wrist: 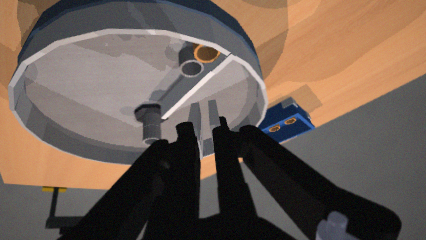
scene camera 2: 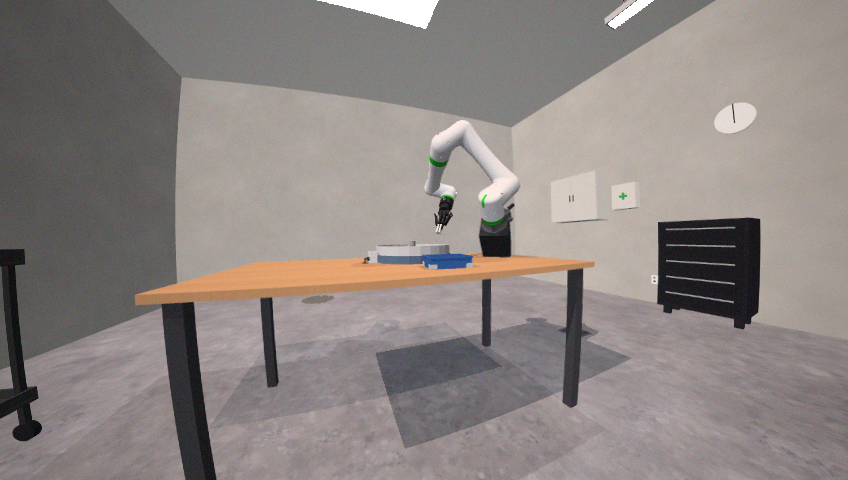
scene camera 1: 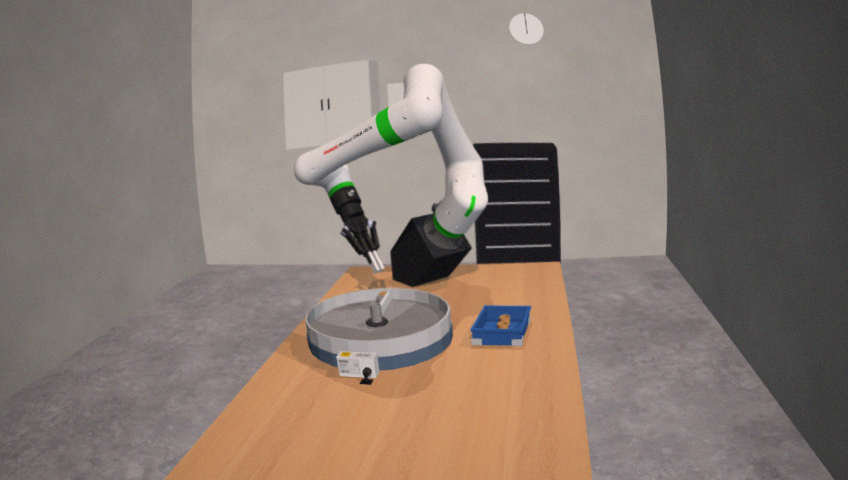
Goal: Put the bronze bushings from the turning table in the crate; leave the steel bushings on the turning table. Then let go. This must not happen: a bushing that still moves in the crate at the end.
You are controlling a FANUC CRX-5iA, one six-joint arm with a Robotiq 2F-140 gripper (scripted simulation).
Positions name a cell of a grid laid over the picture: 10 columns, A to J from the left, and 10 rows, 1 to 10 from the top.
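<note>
Gripper (scene camera 1: E6) (wrist: E5). Round grey turning table (scene camera 1: E7) (wrist: C4). Blue crate (scene camera 1: F7) (wrist: G5).
</note>
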